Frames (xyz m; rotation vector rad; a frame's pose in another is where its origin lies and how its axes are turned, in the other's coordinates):
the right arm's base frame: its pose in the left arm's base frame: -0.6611 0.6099 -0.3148 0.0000 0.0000 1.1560
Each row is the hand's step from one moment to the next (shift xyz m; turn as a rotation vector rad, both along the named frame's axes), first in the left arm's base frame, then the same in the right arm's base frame.
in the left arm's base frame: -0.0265 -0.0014 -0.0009 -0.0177 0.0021 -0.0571
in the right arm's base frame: -0.0120 0.0237 -0.0009 -0.0052 0.0170 -0.0571
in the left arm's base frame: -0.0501 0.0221 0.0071 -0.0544 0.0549 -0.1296
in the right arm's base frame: 0.0000 0.0548 0.0071 0.0283 0.0719 -0.1296
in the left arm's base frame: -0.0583 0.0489 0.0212 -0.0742 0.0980 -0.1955
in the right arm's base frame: 0.0213 0.0731 0.0212 0.0598 0.1074 -0.1955
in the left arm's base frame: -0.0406 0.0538 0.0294 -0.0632 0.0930 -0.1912
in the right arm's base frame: 0.0329 0.0588 0.0294 0.0596 0.0953 -0.1912
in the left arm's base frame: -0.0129 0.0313 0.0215 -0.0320 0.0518 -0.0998
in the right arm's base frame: 0.0234 0.0244 0.0215 0.0345 0.0502 -0.0998
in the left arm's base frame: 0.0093 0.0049 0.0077 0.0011 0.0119 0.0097
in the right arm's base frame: 0.0082 -0.0065 0.0077 0.0113 0.0038 0.0097
